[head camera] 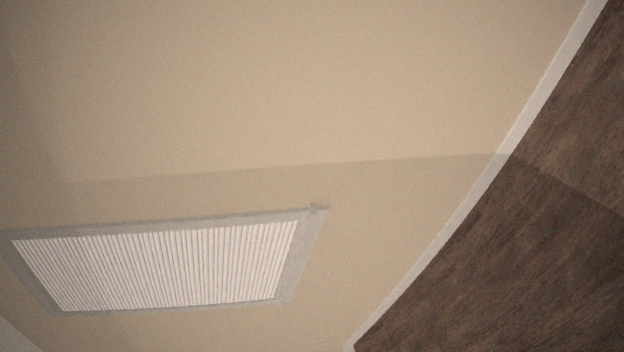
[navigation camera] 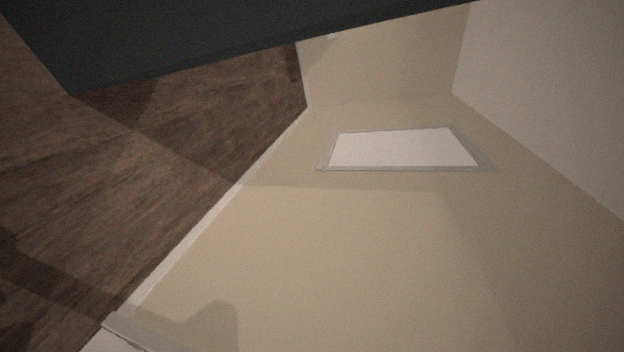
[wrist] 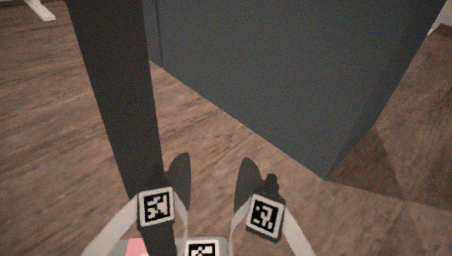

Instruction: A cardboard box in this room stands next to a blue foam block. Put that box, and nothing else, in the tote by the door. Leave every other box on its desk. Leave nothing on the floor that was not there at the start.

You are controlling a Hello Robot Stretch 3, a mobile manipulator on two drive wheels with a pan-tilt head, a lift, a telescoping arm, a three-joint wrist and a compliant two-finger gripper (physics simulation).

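Places are measured from the robot's base along level axes (x ahead, y left, z up), in metres.
Where they show: gripper, between the fingertips: [wrist: 214, 174].
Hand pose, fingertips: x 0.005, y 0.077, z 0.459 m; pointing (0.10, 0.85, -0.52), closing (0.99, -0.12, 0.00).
Observation:
After its pixels a point has its place.
My gripper [wrist: 214, 174] @(x 0.005, y 0.077, z 0.459 m) is open in the lower middle of the wrist view, its two dark fingertips apart with wooden floor showing between them. It holds nothing. No cardboard box, blue foam block or tote shows in the head, navigation or wrist view.
A large dark grey furniture body [wrist: 280, 65] @(x 0.230, y 0.603, z 0.294 m) [navigation camera: 165, 40] @(x 0.357, y 0.449, z 0.689 m) stands beyond the gripper, its lower corner right of the fingers. Wooden floor [head camera: 550, 240] @(x 1.192, y 0.368, z 0.001 m) [navigation camera: 125, 180] @(x 0.614, y 0.040, z 0.000 m) [wrist: 60, 110] @(x -0.553, y 0.759, z 0.000 m) meets a beige wall [head camera: 300, 100] @(x 1.232, y -0.151, z 0.956 m) [navigation camera: 325, 240] @(x 1.082, y -0.275, z 0.997 m) with a framed white panel [head camera: 165, 270] @(x 1.930, y 0.431, z 1.382 m) [navigation camera: 400, 149] @(x 1.908, y 0.412, z 1.505 m).

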